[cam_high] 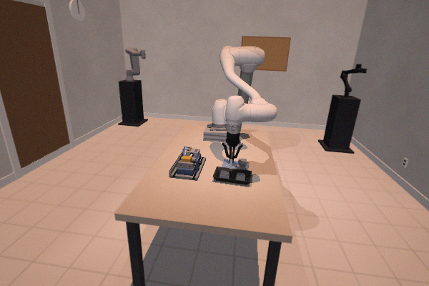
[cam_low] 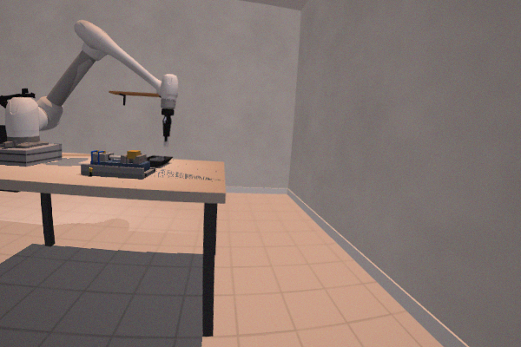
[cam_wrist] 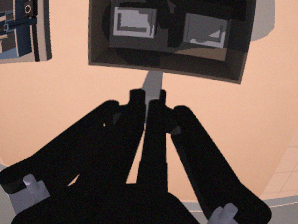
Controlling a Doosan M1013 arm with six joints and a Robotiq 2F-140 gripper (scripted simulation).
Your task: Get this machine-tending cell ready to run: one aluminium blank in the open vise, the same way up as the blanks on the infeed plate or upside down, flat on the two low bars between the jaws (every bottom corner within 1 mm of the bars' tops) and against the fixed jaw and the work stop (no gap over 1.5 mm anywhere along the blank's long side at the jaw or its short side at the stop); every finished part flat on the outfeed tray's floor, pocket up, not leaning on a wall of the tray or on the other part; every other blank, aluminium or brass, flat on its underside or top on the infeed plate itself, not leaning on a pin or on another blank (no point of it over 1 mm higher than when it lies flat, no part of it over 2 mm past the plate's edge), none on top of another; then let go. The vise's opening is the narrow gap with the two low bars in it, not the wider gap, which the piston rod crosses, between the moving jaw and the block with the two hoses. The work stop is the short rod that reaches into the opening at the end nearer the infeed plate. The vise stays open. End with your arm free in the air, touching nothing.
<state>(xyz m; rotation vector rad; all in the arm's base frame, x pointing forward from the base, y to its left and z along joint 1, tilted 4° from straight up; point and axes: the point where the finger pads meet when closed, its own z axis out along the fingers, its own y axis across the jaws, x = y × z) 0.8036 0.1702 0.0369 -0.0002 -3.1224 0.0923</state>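
My hand is 8 cm past the brass blank, 30 cm to the left of it and 5 cm above it. Also, from my hand: piston rod (16 cm behind, 30 cm to the right, 7 cm below); vise plate (23 cm behind, 2 cm to the left, 15 cm below); grey aluminium blank (27 cm behind, 7 cm to the left, 13 cm below).
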